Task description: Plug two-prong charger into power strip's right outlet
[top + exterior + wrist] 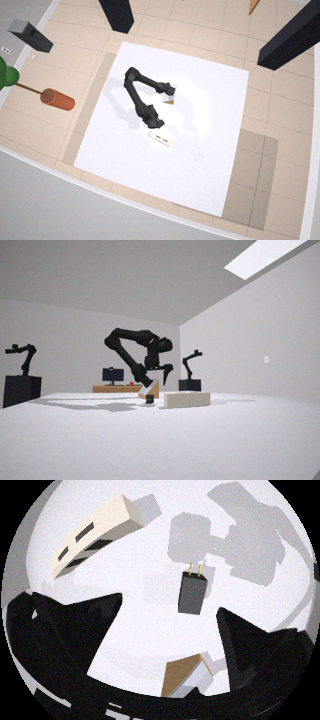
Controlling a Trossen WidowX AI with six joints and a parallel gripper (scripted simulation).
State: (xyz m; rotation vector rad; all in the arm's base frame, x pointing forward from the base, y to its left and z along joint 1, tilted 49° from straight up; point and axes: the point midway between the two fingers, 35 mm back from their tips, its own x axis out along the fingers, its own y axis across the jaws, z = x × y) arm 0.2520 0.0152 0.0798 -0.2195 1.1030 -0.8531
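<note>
My gripper tip is 30 mm to the left of the black two-prong charger and 60 mm above it.
</note>
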